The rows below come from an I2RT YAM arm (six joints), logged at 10 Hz.
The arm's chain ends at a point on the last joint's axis. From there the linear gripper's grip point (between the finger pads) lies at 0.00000 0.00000 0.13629 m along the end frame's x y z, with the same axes.
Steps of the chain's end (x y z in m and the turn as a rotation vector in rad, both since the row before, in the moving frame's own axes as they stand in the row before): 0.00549, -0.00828, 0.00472, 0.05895, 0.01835, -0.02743; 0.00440, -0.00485, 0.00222, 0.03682, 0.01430, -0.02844; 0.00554, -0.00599, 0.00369, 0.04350, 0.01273, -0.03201; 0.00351, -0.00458, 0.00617, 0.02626, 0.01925, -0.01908; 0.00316, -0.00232, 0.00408, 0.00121, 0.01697, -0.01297; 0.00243, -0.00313, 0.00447, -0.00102, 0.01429, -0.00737; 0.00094, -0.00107, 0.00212, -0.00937, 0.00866, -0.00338
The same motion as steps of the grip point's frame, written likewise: 0.00788, -0.01634, 0.00446, 0.05895, 0.01835, -0.02743; 0.00628, -0.00989, 0.00211, 0.03682, 0.01430, -0.02844; 0.00718, -0.01194, 0.00355, 0.04350, 0.01273, -0.03201; 0.00610, -0.00818, 0.00610, 0.02626, 0.01925, -0.01908; 0.00547, -0.00250, 0.00406, 0.00121, 0.01697, -0.01297; 0.00438, -0.00300, 0.00446, -0.00102, 0.01429, -0.00737; 0.00212, 0.00021, 0.00211, -0.00937, 0.00866, -0.00338
